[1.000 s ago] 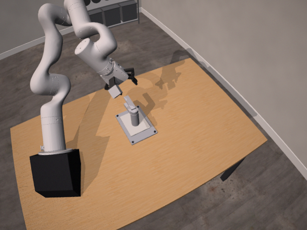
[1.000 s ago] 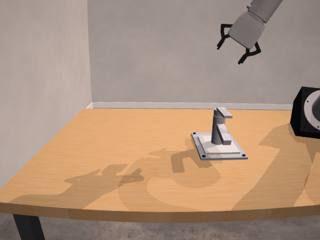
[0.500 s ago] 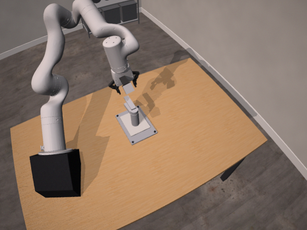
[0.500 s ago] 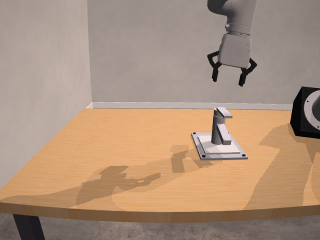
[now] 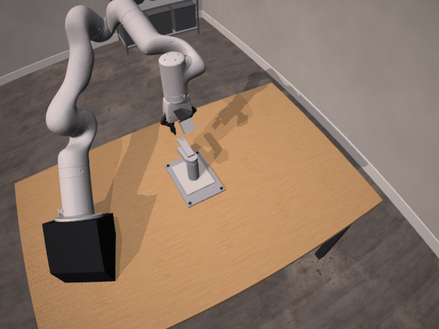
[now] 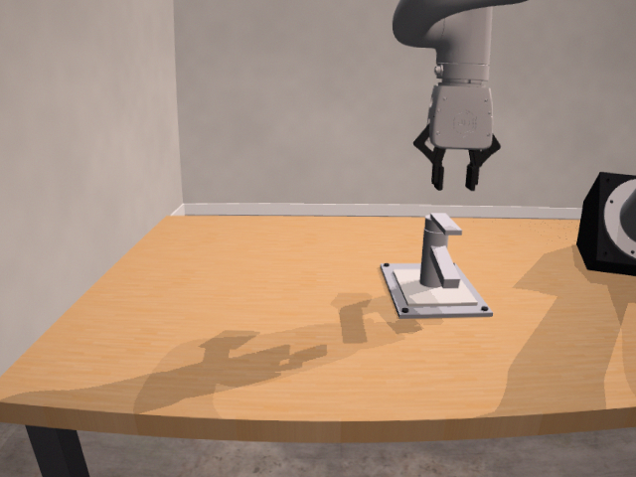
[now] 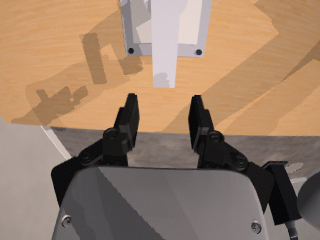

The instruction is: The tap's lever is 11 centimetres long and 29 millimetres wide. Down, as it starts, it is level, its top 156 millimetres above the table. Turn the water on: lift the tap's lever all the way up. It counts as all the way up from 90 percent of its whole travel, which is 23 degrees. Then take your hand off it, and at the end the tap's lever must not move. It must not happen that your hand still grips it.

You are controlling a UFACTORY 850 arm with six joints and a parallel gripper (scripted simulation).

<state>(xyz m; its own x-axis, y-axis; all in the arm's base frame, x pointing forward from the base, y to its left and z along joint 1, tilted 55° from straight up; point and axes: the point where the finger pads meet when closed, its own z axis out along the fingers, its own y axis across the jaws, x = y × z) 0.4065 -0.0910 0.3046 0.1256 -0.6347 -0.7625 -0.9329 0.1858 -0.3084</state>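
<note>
Right now the tap lever is 100 mm below my hand, 60 mm to the right of it and 10 mm ahead of it.
</note>
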